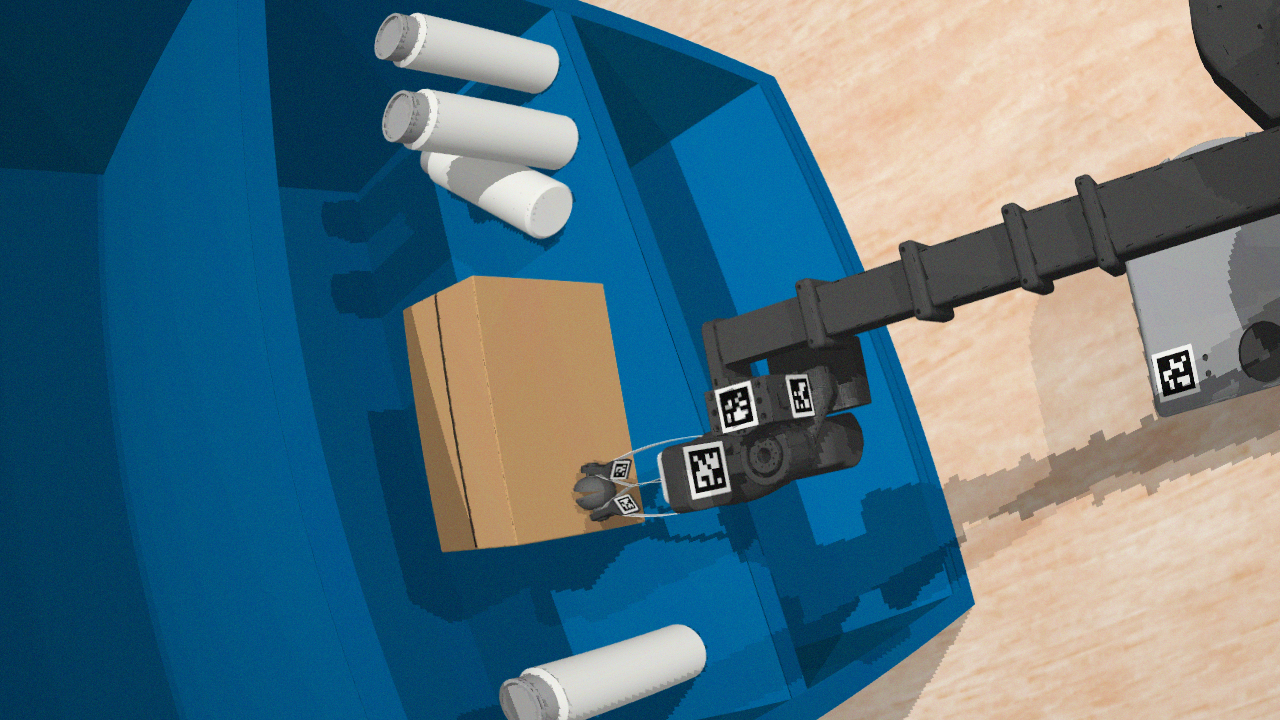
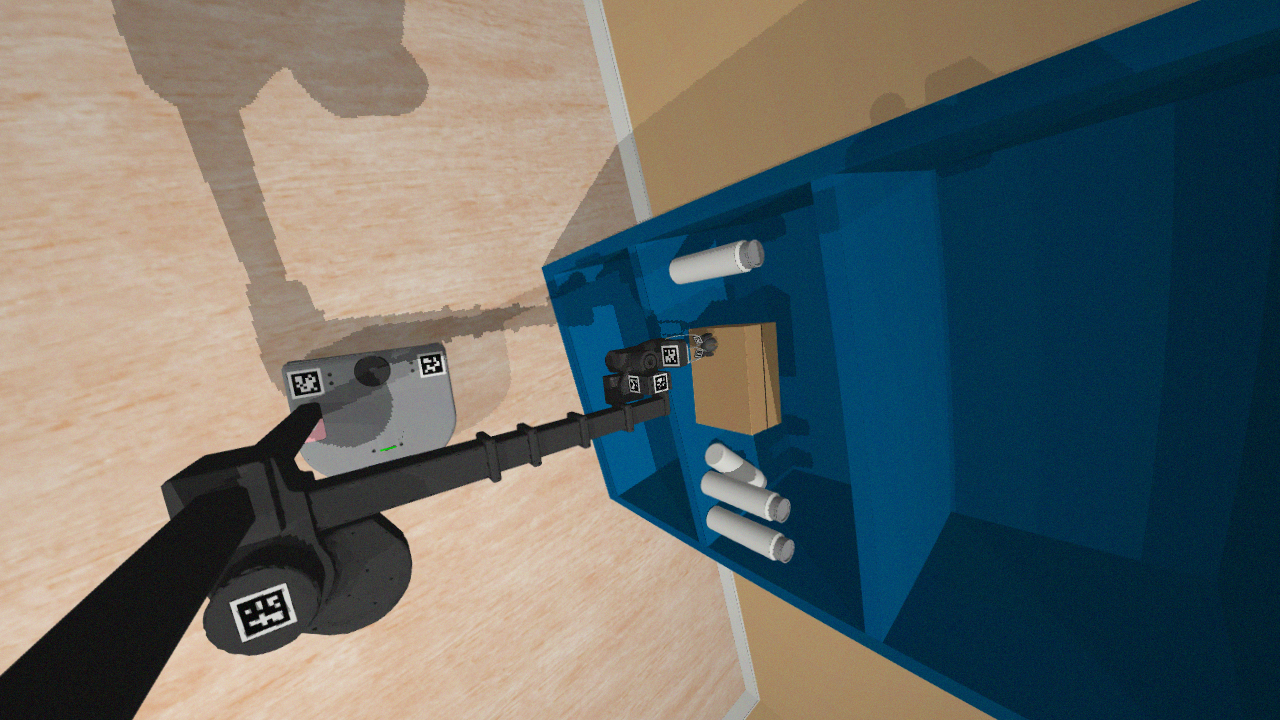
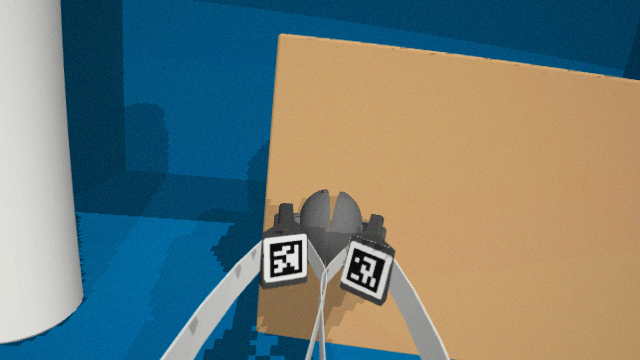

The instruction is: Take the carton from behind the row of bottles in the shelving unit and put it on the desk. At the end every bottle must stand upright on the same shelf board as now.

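Places are measured from the robot's base along level axes (x right, y ahead, z up), in centimetres.
Pixels of known places: gripper, between the fingertips: (image 1: 580, 494) (image 2: 714, 343) (image 3: 330, 216); robot's base, origin of its link: (image 1: 1260, 349) (image 2: 372, 369).
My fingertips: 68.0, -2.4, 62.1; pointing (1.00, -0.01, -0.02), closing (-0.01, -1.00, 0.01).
Note:
Ahead of a thing's pixels: the offset from my fingertips to its top centre, as dx, dy, dz. "*": to the spot under its first point. Level surfaces: height alone.
The brown carton @(+5.9, -8.8, +9.3) (image 1: 546, 376) (image 2: 729, 380) (image 3: 450, 190) stands on a board of the blue shelving unit (image 1: 205, 447) (image 2: 904, 268). My gripper (image 1: 592, 490) (image 2: 708, 343) (image 3: 330, 216) is shut and holds nothing; its fingertips are at the carton's front face, near one side edge. They touch or almost touch it. One bottle @(-1.4, +18.6, +14.8) (image 1: 617, 662) (image 2: 707, 265) (image 3: 35, 150) stands upright on that side. Past the carton's other side stand an upright bottle @(+2.5, -38.9, +14.8) (image 1: 505, 129) (image 2: 738, 495) and another upright bottle @(+3.4, -49.8, +14.8) (image 1: 487, 53) (image 2: 742, 531). Beside them a bottle @(* +4.9, -32.4, -2.2) (image 1: 510, 195) (image 2: 733, 463) lies tipped over, its base facing outward. The desk cannot be made out.
My telescoping arm (image 1: 966, 259) (image 2: 465, 465) reaches over the unit's front edge from my base (image 1: 1190, 304) (image 2: 411, 402). A side panel closes each end of the bottle compartment. A divider rises above the bottles. A tan surface (image 2: 716, 107) borders the wooden floor @(dz -62.0) (image 2: 492, 107).

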